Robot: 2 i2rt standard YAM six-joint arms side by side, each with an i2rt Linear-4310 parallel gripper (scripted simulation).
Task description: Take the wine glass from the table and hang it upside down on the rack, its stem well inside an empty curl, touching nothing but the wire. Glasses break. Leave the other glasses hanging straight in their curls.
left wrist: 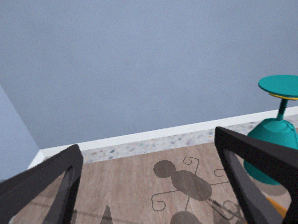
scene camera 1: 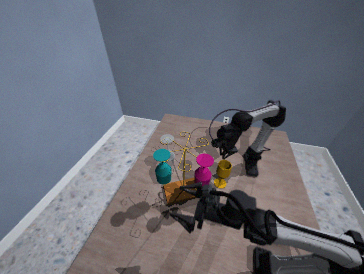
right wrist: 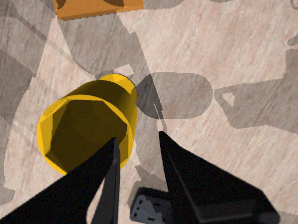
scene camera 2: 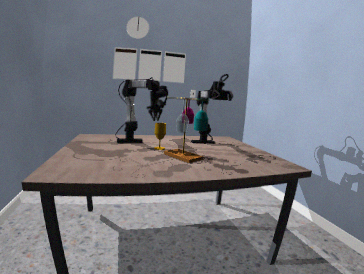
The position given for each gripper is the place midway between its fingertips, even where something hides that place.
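Yellow wine glass (right wrist: 72, 129) visible; out of frame in the left wrist view. Right gripper (right wrist: 138, 141), left gripper (left wrist: 147, 142): both visible.
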